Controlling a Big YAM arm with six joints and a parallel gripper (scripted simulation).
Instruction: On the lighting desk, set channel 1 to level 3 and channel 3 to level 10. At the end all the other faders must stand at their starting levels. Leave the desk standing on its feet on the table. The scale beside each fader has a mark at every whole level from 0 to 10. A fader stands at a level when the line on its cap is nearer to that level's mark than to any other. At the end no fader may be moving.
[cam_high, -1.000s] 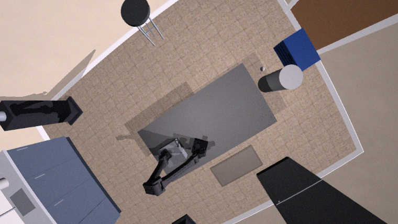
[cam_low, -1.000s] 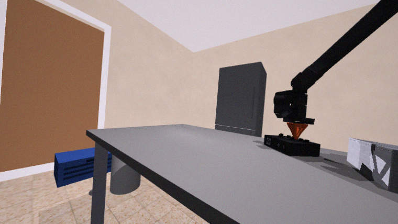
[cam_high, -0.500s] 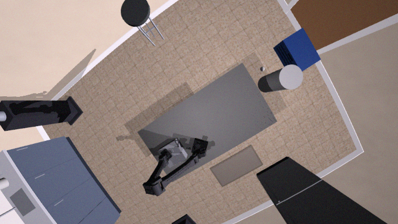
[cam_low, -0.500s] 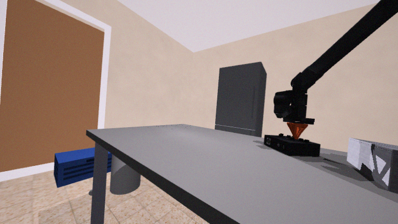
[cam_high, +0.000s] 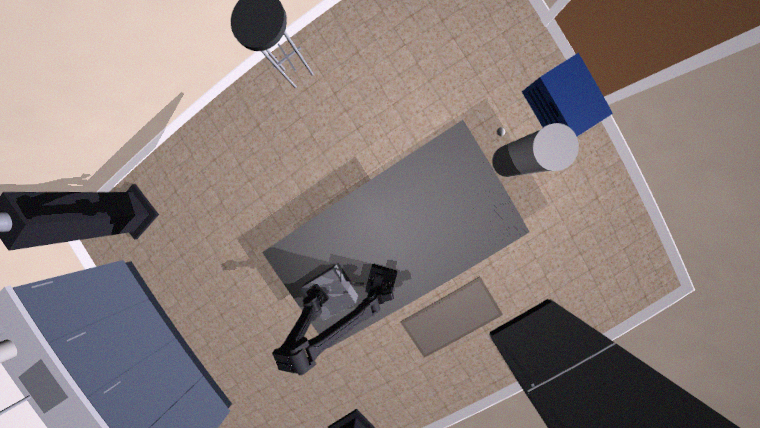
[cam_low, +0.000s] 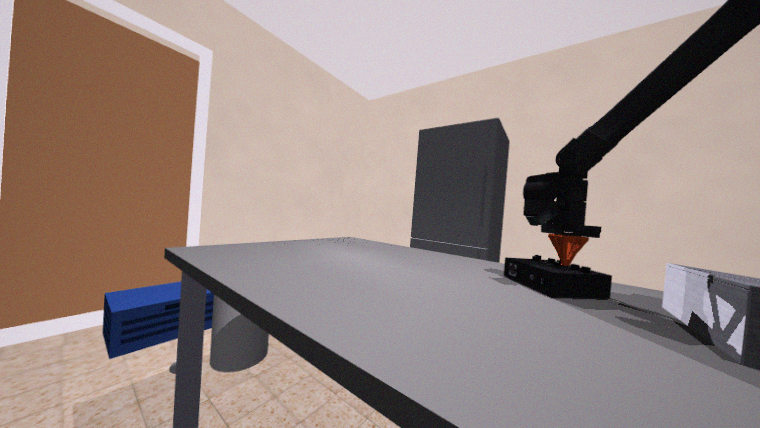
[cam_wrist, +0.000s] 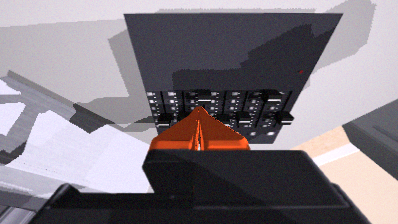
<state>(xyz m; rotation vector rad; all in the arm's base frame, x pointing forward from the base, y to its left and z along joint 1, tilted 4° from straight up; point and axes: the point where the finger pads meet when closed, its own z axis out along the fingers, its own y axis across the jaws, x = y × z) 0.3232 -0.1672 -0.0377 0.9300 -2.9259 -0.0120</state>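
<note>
My gripper is now 2 cm short of the channel 3 cap and 1 cm to the right of it. Also, from my hand: channel 1 fader cap (3 cm behind, 2 cm to the left).
</note>
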